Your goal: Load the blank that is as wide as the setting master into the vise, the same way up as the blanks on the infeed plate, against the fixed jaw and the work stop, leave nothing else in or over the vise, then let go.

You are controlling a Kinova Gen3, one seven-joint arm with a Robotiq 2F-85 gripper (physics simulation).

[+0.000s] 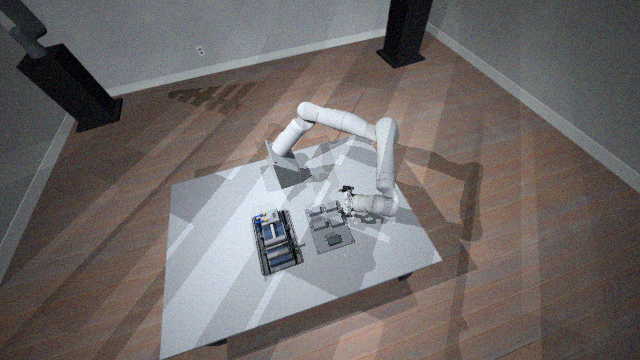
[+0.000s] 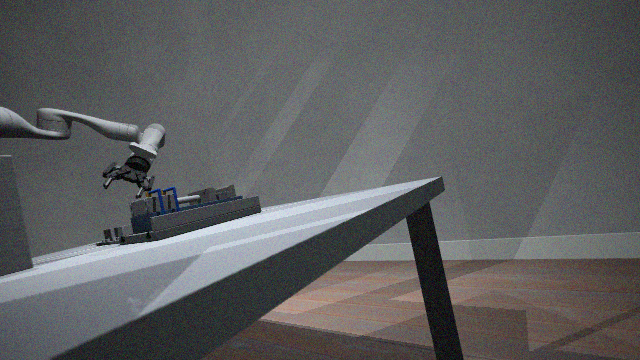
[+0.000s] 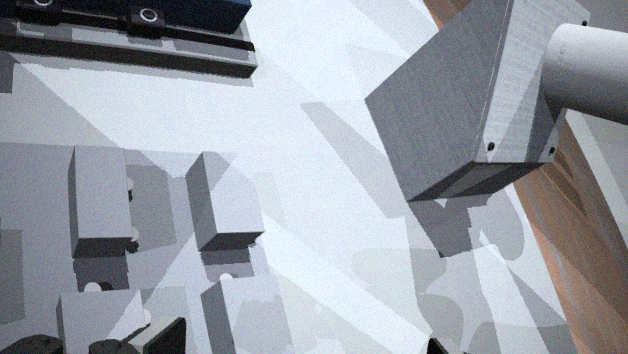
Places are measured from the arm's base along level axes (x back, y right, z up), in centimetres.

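Pixels of known places: gripper, between the fingertips: (image 1: 338, 200) (image 2: 121, 192); arm's base, origin of its link: (image 1: 278, 150) (image 3: 560, 64).
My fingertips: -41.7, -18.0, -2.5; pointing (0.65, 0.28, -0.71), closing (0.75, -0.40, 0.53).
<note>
Ahead of a thing's pixels: the offset from my fingertips to its middle, as dx, dy, dz. "spot": to the spot under its first point. Level surfaces: height alone.
The vise {-0.7, +35.3, -10.5} (image 1: 258, 252) (image 2: 200, 216) (image 3: 125, 59) stands on the table, with blue and yellow parts at its end nearer the arm's base. The infeed plate {-3.5, +7.7, -15.0} (image 1: 325, 248) (image 3: 30, 200) lies beside it. It bears several light grey blanks, among them a left one {-2.8, +12.1, -12.8} (image 3: 100, 195), a right one {+6.0, +11.5, -12.8} (image 3: 237, 200) and two nearer the fingers (image 3: 100, 315) (image 3: 260, 310). A darker block {-12.5, +8.5, -13.4} (image 1: 334, 239) sits at the plate's far end; whether it is the setting master I cannot tell. My gripper (image 1: 343, 201) (image 2: 123, 190) (image 3: 300, 344) is open and empty, above the plate's end nearer the base.
The grey base block (image 1: 289, 167) (image 2: 14, 215) (image 3: 435, 110) of the arm stands at the table's edge. The white table {dz -15.5} (image 1: 210, 280) (image 2: 240, 250) carries the vise and plate. A thin handle {spot: -8.4, +26.2, -13.6} (image 1: 300, 245) sticks out from the vise towards the plate. Dark pedestals stand on the floor beyond.
</note>
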